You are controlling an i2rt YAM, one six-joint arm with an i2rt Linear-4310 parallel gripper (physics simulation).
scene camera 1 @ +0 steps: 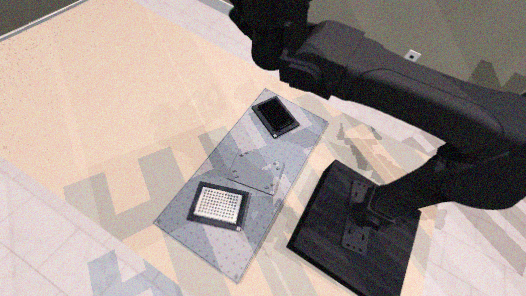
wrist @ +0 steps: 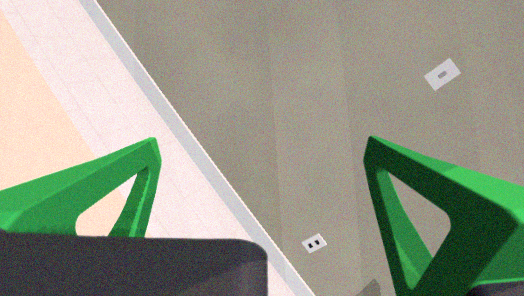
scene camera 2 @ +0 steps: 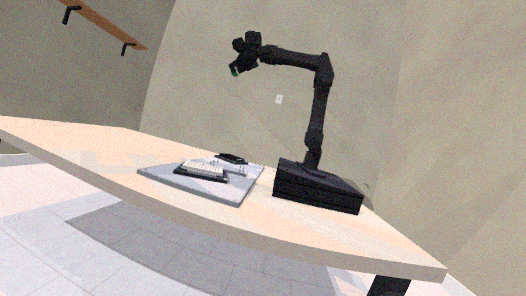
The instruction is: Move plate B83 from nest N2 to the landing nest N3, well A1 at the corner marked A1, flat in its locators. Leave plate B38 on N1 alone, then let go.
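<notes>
A white many-welled plate point(scene camera 1: 218, 205) point(scene camera 2: 202, 167) lies on a dark nest at the near end of the grey board point(scene camera 1: 215, 252) point(scene camera 2: 215, 193). A black plate point(scene camera 1: 275, 114) point(scene camera 2: 232, 158) lies on a dark nest at the board's far end. Between them is a bare grey nest point(scene camera 1: 255, 175) with small locators at its corners. The plate and nest labels cannot be read, so I cannot tell which plate is B83. My gripper point(scene camera 2: 234, 72) point(wrist: 262, 148) is open and empty, high above the table and away from both plates. Its fingertips do not show in scene camera 1.
The black robot base point(scene camera 1: 320, 212) point(scene camera 2: 315, 192) stands beside the board on the wooden table point(scene camera 1: 100, 100) point(scene camera 2: 300, 235). The arm reaches across the upper right of scene camera 1. A wooden shelf point(scene camera 2: 107, 27) is on the wall. Wall, floor and a table corner show in the wrist view.
</notes>
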